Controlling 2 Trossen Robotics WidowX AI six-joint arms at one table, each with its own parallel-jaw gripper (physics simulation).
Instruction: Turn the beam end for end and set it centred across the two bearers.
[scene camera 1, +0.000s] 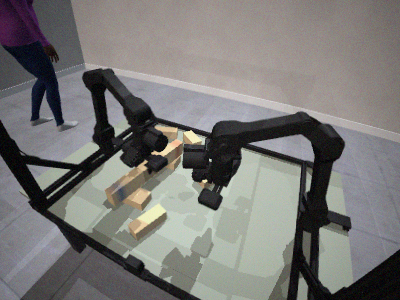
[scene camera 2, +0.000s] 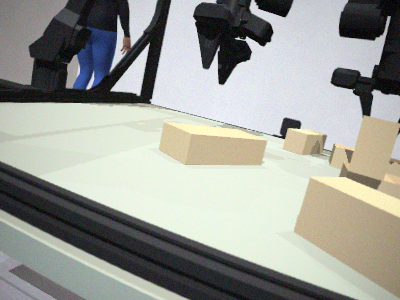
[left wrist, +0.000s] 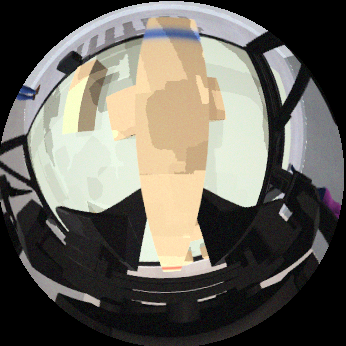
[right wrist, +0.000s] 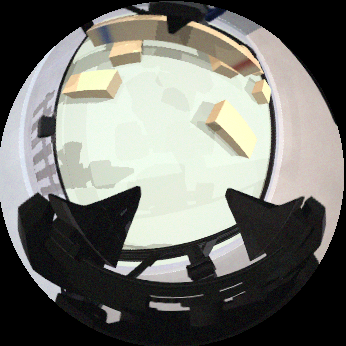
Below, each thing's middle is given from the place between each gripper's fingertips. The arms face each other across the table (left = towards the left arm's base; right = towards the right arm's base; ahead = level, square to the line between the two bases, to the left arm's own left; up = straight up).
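Scene:
The long wooden beam (scene camera 2: 368, 159) is 2 cm ahead of my right hand, and it is also 4 cm below that hand and 30 cm to the left of it.
From my left hand, I find the beam 2 cm ahead. Going by its middle, the long wooden beam is nearer to my left hand than to my right hand.

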